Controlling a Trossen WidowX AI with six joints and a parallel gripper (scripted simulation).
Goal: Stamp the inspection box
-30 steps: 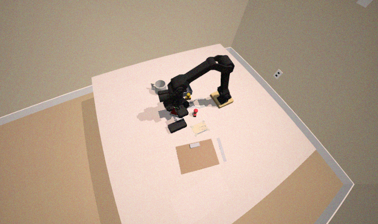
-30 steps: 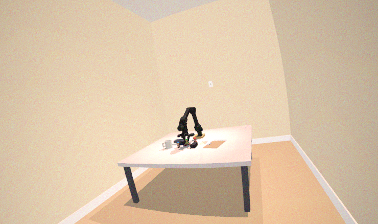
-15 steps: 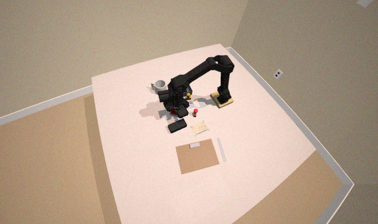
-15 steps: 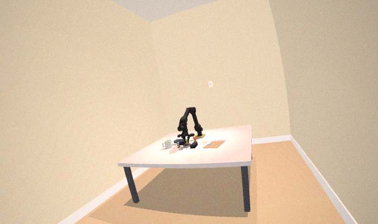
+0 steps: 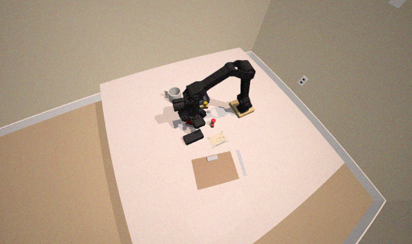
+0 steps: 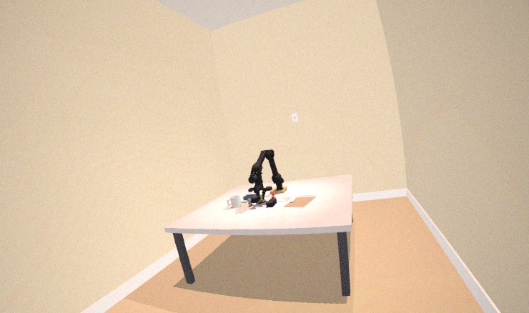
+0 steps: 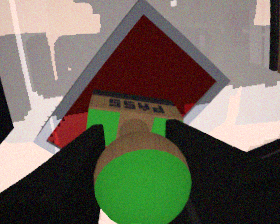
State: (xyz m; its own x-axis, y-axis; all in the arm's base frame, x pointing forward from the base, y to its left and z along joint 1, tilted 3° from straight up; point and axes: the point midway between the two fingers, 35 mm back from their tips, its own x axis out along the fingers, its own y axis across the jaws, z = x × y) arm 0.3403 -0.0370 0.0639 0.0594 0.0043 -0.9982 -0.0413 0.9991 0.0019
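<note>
My gripper tip is 30 mm above the red ink pad. From my gripper tip the other things lie so: black box 100 mm to the left, 40 mm ahead, 20 mm below; blue-knobbed stamp 90 mm to the right, 40 mm ahead, 20 mm below; red-knobbed stamp 110 mm behind, 60 mm to the left, 20 mm below.
</note>
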